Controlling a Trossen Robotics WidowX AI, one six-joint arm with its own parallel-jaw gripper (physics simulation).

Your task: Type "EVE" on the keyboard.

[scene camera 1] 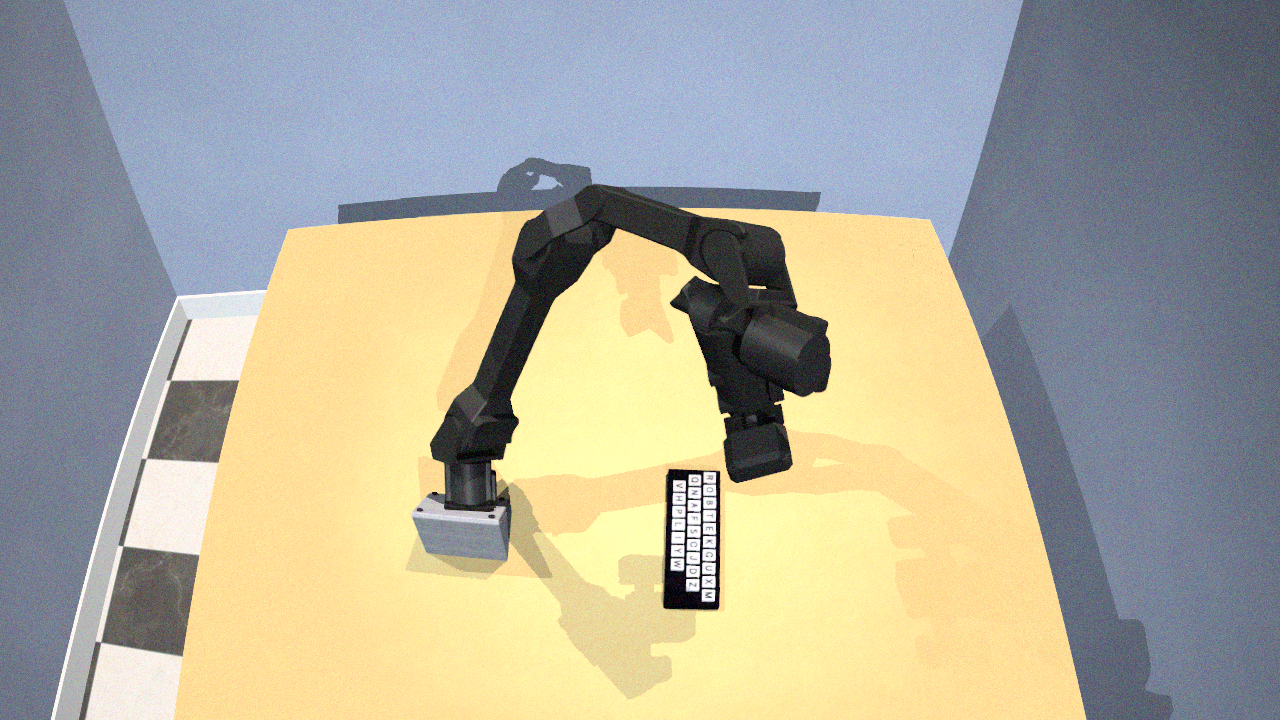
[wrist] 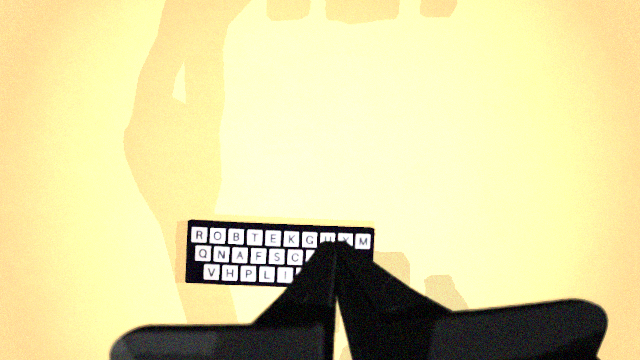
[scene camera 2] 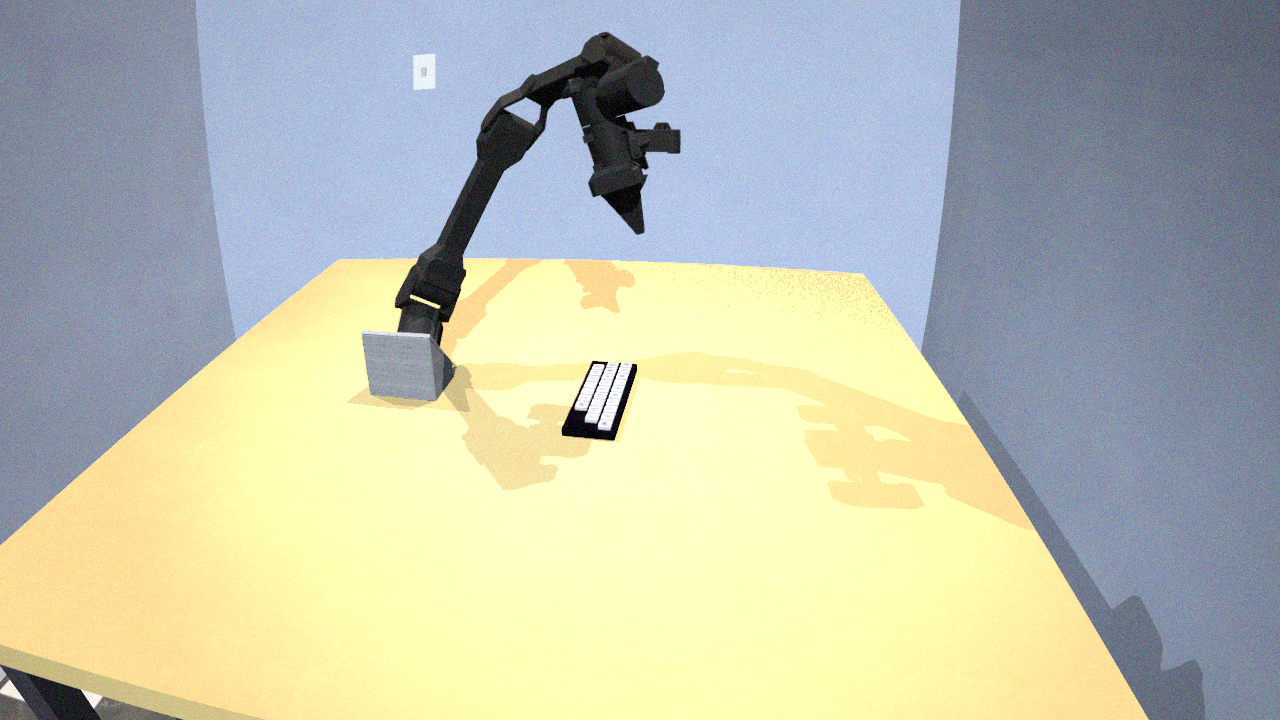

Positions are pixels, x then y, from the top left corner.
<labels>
gripper: scene camera 1 763,445; wrist; scene camera 2
same spot on keyboard: (wrist: pixel 194 273) = (scene camera 1: pixel 676 475)
same spot on gripper: (wrist: pixel 376 308) = (scene camera 2: pixel 639 194)
</labels>
